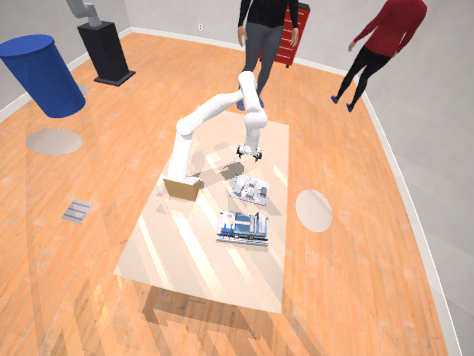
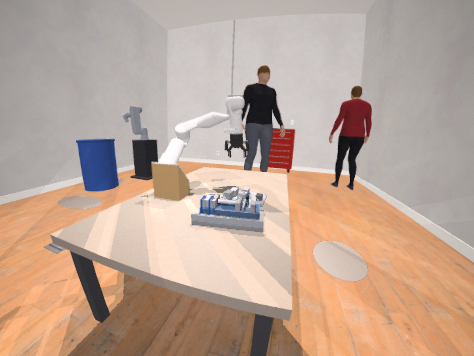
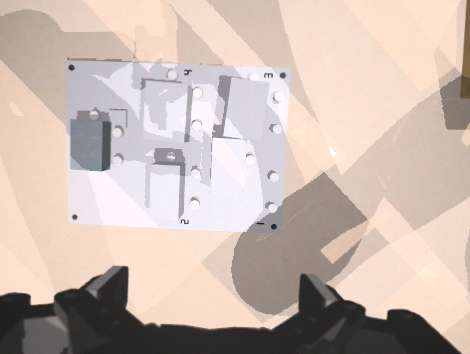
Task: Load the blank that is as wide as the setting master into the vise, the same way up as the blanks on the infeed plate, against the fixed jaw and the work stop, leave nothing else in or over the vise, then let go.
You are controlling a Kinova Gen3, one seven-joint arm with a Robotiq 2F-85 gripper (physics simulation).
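Seen in the pictures: gripper, between the fingertips: point(image 1: 248, 159) point(image 2: 237, 157) point(image 3: 214, 288); arm's base, origin of its link: point(image 1: 177, 177) point(image 2: 165, 168).
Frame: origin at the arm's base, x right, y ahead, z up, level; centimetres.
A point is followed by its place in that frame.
My gripper point(image 1: 249, 156) {x -21.8, y 36.0, z 6.4 cm} point(image 2: 237, 153) {x -21.8, y 36.0, z 6.4 cm} point(image 3: 214, 288) {x -21.8, y 36.0, z 6.4 cm} is open and empty, high above the table, behind the infeed plate point(image 1: 257, 200) {x -9.1, y 49.4, z -16.0 cm} point(image 3: 110, 200) {x -23.0, y 50.2, z -15.9 cm}. On the plate are four pale blanks: a wide one point(image 3: 167, 110) {x -12.3, y 43.0, z -12.3 cm} by mark 4, one point(image 3: 247, 107) {x -11.5, y 34.8, z -12.3 cm} by mark 3, a narrower one point(image 3: 165, 190) {x -20.7, y 42.8, z -12.3 cm} by mark 2, and one point(image 3: 229, 165) {x -17.5, y 36.2, z -12.3 cm} on the mark 1 side, close to the mark 3 blank. A darker blue-grey block point(image 3: 90, 145) {x -16.5, y 51.5, z -13.4 cm}, apparently the setting master, sits by pins at the left. The blue vise point(image 1: 243, 220) {x 9.1, y 43.2, z -10.8 cm} point(image 2: 235, 211) {x 16.0, y 48.3, z -10.7 cm} stands in front of the plate; its contents are too small to tell.
Short pins point(image 3: 196, 125) {x -13.6, y 40.3, z -15.1 cm} stand up from the plate beside the blanks. Blue upright parts point(image 1: 225, 231) {x 18.3, y 35.0, z -11.0 cm} point(image 2: 202, 205) {x 17.6, y 33.7, z -9.9 cm} stand at the vise's left end. A brown block point(image 1: 182, 189) {x 4.3, y 4.5, z -3.9 cm} point(image 2: 169, 181) {x 4.2, y 5.6, z -5.9 cm} is at the arm's base. Two people stand beyond the table.
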